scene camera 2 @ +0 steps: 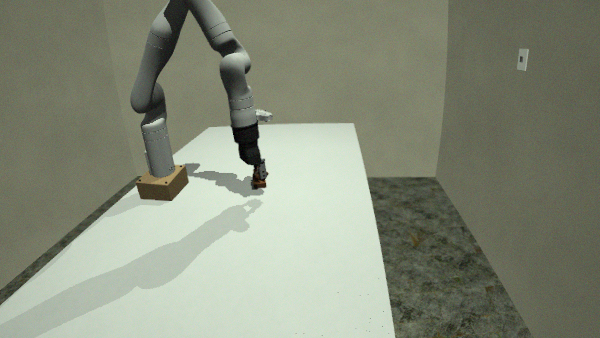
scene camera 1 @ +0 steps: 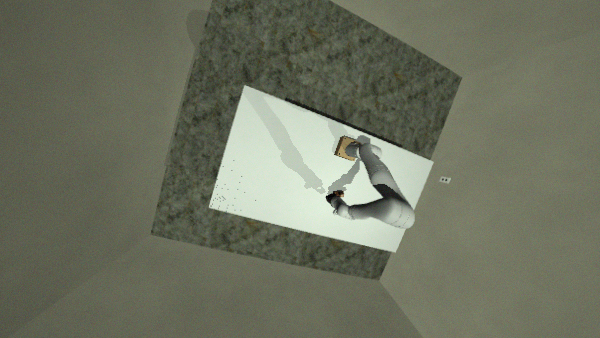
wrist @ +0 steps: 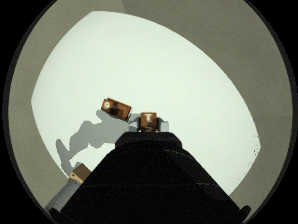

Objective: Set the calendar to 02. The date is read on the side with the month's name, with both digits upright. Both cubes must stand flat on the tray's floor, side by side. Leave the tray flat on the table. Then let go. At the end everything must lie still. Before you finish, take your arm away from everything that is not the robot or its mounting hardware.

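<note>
I can see my gripper (scene camera 2: 261,175), and the wrist view offers another look at the gripper (wrist: 148,122).
</note>
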